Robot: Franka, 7 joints.
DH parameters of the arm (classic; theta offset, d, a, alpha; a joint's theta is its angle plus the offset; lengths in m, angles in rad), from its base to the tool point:
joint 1: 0 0.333 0 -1.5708
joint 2: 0 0 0 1.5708
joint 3: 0 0.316 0.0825 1.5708
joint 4: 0 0 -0.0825 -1.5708
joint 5: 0 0.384 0 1.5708
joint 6: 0 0 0.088 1.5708
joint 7: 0 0.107 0 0
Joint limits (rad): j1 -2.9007..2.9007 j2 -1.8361..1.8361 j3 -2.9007..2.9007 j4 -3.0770..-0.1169 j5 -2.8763..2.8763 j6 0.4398..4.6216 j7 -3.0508..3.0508
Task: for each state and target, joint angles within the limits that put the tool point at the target. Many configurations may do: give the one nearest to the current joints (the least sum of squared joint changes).
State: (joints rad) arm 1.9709 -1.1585 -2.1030 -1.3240 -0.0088 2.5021 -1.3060
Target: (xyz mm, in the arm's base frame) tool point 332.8 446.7 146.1
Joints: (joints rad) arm 2.7855 -1.4291 -1.9402 -2.0611 -0.0039 2.3303 -1.3060
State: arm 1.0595 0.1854 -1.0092 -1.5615 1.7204 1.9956 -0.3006
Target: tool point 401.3 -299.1 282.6
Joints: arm 0.6083 0.3389 -1.3295 -2.3760 1.6454 2.0995 -0.3006
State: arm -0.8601 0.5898 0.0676 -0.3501 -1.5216 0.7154 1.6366
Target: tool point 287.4 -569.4 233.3
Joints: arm -0.9632 1.2096 0.0978 -0.8905 -1.2705 0.4398 1.6366
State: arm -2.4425 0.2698 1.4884 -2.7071 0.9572 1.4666 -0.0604
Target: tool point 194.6 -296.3 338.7
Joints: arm -2.7658 0.4106 1.4518 -2.5167 0.9677 1.1755 -0.0604
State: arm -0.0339 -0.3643 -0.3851 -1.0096 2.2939 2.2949 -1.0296
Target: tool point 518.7 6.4 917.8
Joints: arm 0.1671 -0.0746 -0.1710 -1.3058 2.2786 2.3045 -1.0296
